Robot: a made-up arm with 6 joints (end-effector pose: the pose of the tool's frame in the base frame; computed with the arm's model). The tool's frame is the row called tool.
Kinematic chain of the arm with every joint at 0, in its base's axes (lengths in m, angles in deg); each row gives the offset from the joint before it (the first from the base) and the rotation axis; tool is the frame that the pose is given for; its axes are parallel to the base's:
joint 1: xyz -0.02 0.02 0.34 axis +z
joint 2: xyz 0 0.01 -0.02 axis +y
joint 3: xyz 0.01 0 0.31 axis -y
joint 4: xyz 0.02 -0.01 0 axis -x
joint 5: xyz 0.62 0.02 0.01 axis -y
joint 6: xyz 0 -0.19 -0.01 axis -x
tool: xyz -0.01 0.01 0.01
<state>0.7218 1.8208 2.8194 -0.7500 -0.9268 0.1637</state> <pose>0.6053 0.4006 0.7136 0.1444 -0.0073 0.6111 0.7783</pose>
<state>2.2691 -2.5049 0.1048 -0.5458 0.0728 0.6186</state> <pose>0.5299 -0.4264 0.4651 0.8847 -0.4017 0.1943 0.1351</pose>
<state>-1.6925 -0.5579 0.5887 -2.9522 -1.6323 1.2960</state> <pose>0.1119 -0.1442 1.1360 -0.3708 -0.4454 0.3906 0.7152</pose>
Working (the frame after each row of the table, in the pose's form):
after joint 1: -0.0200 0.0200 0.3400 0.0000 0.0000 -0.7488 0.6628
after joint 2: -0.0101 0.0188 0.3200 -0.2062 -0.1825 -0.7199 0.6372
after joint 3: 0.0088 0.1733 0.5883 -0.4062 -0.3595 -0.6291 0.5568
after joint 4: -0.0021 0.1663 0.6065 0.5159 -0.6603 0.2984 0.4570
after joint 5: -0.0551 -0.0899 1.1691 0.1360 -0.1194 0.5803 0.7941
after joint 6: 0.1265 -0.1413 1.1450 -0.3708 -0.4454 0.3906 0.7152

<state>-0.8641 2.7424 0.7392 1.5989 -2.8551 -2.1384</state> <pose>0.0028 0.0313 -0.6343 -0.7222 0.2882 -0.6257 0.0626</pose>
Working (the frame after each row of the table, in the pose's form):
after joint 1: -0.0200 0.0200 0.3400 0.0000 0.0000 -0.4187 0.9081
after joint 2: -0.0124 0.0265 0.3200 0.4104 0.8901 -0.0830 0.1801
after joint 3: 0.0599 -0.0581 0.0305 0.3527 0.7649 -0.2257 0.4894
after joint 4: 0.0468 -0.0583 0.0123 -0.1050 0.6950 0.3911 0.5941
after joint 5: -0.1267 0.1595 -0.5421 0.4021 -0.6872 0.0481 0.6031
after joint 6: -0.0027 0.0373 -0.6190 -0.7222 0.2882 -0.6257 0.0626

